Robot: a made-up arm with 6 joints. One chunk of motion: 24 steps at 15 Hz.
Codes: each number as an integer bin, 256 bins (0 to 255) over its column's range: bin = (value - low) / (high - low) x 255, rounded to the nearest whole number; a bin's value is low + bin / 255 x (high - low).
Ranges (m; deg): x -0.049..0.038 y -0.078..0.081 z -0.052..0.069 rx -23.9..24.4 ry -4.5..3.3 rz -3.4..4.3
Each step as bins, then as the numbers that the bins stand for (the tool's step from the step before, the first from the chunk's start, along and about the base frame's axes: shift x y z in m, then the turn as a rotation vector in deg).
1 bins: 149 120 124 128 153 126
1 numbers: 0.00184 -0.00318 0.00684 0.345 0.180 0.405
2 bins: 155 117 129 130 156 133
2 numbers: 0.00388 -0.00505 0.00921 0.724 0.272 0.616
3 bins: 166 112 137 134 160 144
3 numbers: 0.00764 -0.00816 0.01301 1.481 0.394 0.948
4 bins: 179 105 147 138 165 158
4 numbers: 0.01207 -0.01253 0.01775 2.239 0.547 1.371
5 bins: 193 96 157 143 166 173
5 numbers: 0.01685 -0.01814 0.02250 3.186 0.578 1.824
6 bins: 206 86 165 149 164 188
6 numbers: 0.02128 -0.02438 0.02629 4.322 0.516 2.277
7 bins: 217 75 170 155 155 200
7 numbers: 0.02504 -0.03124 0.02867 5.459 0.241 2.639
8 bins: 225 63 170 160 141 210
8 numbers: 0.02776 -0.03872 0.02867 6.406 -0.187 2.941
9 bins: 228 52 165 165 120 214
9 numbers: 0.02879 -0.04558 0.02629 7.353 -0.829 3.062
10 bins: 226 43 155 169 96 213
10 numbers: 0.02811 -0.05119 0.02155 8.111 -1.564 3.032
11 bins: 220 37 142 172 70 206
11 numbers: 0.02606 -0.05493 0.01538 8.679 -2.359 2.820
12 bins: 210 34 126 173 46 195
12 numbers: 0.02265 -0.05680 0.00779 8.868 -3.093 2.488
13 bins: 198 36 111 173 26 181
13 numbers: 0.01855 -0.05555 0.00067 8.868 -3.705 2.065
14 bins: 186 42 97 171 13 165
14 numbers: 0.01446 -0.05181 -0.00597 8.489 -4.102 1.582
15 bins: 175 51 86 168 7 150
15 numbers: 0.01071 -0.04620 -0.01119 7.921 -4.286 1.129
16 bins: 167 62 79 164 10 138
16 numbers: 0.00798 -0.03934 -0.01451 7.164 -4.194 0.767
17 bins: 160 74 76 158 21 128
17 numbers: 0.00559 -0.03186 -0.01594 6.027 -3.858 0.465
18 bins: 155 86 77 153 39 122
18 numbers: 0.00388 -0.02438 -0.01546 5.080 -3.307 0.284
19 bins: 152 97 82 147 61 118
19 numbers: 0.00286 -0.01752 -0.01309 3.944 -2.634 0.163
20 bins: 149 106 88 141 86 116
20 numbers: 0.00184 -0.01191 -0.01024 2.807 -1.869 0.103
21 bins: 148 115 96 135 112 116
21 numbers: 0.00149 -0.00629 -0.00645 1.671 -1.074 0.103
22 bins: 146 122 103 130 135 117
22 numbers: 0.00081 -0.00193 -0.00313 0.724 -0.371 0.133
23 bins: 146 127 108 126 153 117
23 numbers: 0.00081 0.00119 -0.00075 -0.034 0.180 0.133
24 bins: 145 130 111 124 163 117
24 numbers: 0.00047 0.00306 0.00067 -0.413 0.486 0.133
